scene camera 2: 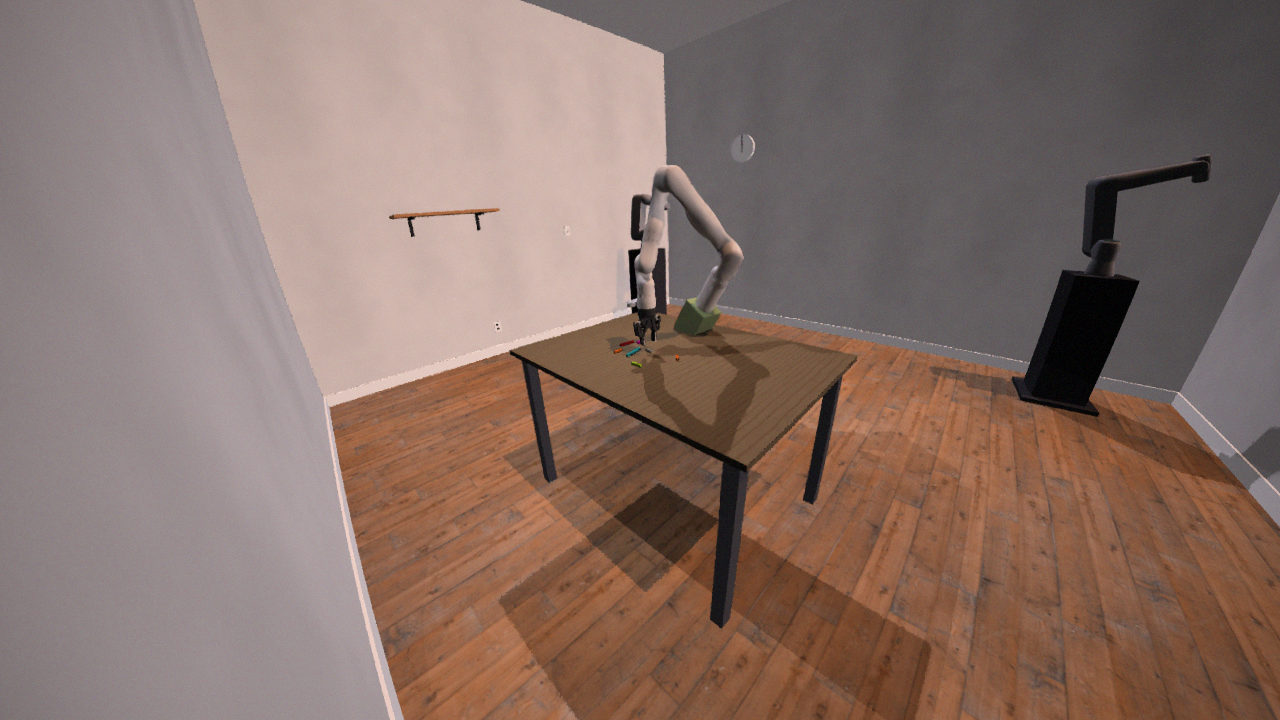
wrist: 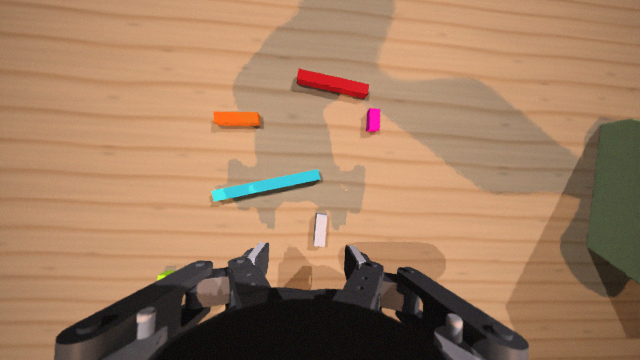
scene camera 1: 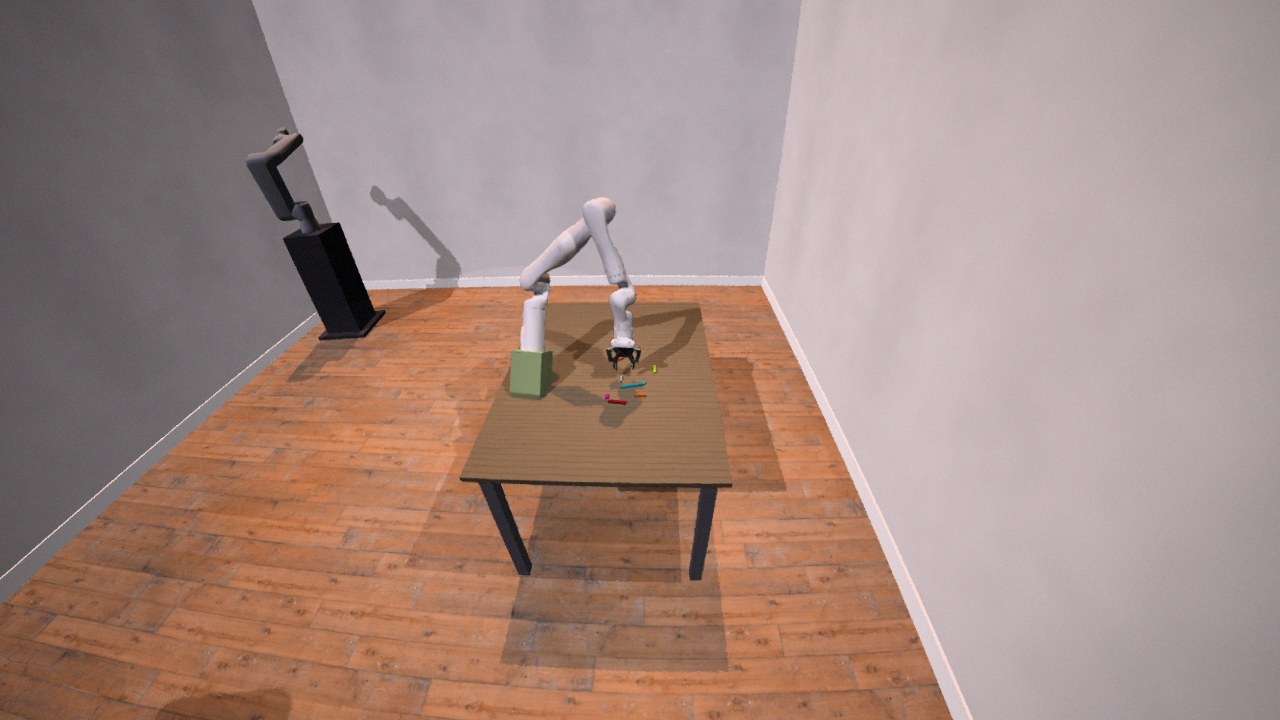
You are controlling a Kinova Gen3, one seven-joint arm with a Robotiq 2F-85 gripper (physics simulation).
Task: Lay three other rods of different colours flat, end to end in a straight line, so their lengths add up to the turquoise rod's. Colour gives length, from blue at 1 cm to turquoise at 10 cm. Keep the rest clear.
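Seen in the pictures: gripper, fingertip midpoint: (scene camera 2: 648,343) (wrist: 307,256) (scene camera 1: 624,369); arm's base, origin of the base link: (scene camera 2: 704,306) (scene camera 1: 532,350).
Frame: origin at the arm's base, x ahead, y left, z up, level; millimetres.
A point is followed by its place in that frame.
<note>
The turquoise rod (scene camera 1: 632,385) @(y -109, x 400, z -124 mm) (scene camera 2: 633,351) @(y -105, x 403, z -124 mm) (wrist: 267,185) @(y -105, x 403, z -121 mm) lies slightly slanted on the table. My gripper (scene camera 1: 623,367) @(y -49, x 370, z -85 mm) (scene camera 2: 647,339) @(y -49, x 370, z -85 mm) (wrist: 307,256) @(y -49, x 370, z -85 mm) is open and empty above the table; in the wrist view a short white rod (scene camera 1: 622,377) @(y -54, x 362, z -123 mm) (wrist: 320,230) @(y -60, x 356, z -121 mm) lies just ahead of its fingertips. A red rod (scene camera 1: 617,402) @(y -207, x 337, z -124 mm) (scene camera 2: 626,343) @(y -200, x 341, z -125 mm) (wrist: 332,84) @(y -200, x 337, z -121 mm), a short magenta rod (scene camera 1: 606,395) @(y -165, x 295, z -121 mm) (wrist: 373,120) @(y -163, x 298, z -121 mm) and an orange rod (scene camera 1: 640,394) @(y -172, x 429, z -120 mm) (scene camera 2: 618,351) @(y -165, x 432, z -127 mm) (wrist: 237,119) @(y -168, x 428, z -121 mm) lie apart beyond the turquoise one. A lime rod (scene camera 1: 654,368) @(y -7, x 500, z -121 mm) (scene camera 2: 636,364) @(y -3, x 503, z -124 mm) (wrist: 166,275) @(y -29, x 497, z -122 mm) is mostly hidden by the gripper in the wrist view. Another orange rod (scene camera 1: 621,358) @(y 85, x 362, z -124 mm) (scene camera 2: 677,357) @(y 92, x 363, z -121 mm) lies behind the gripper.
The green block (scene camera 1: 530,373) @(y -102, x -1, z -40 mm) (scene camera 2: 697,317) @(y 4, x 67, z -39 mm) (wrist: 617,200) @(y -70, x 51, z -112 mm) under the arm's base stands at the side of the wooden table (scene camera 1: 595,456) @(y -466, x 255, z -131 mm) (scene camera 2: 590,374) @(y -95, x 661, z -131 mm). The arm's shadow falls across several rods.
</note>
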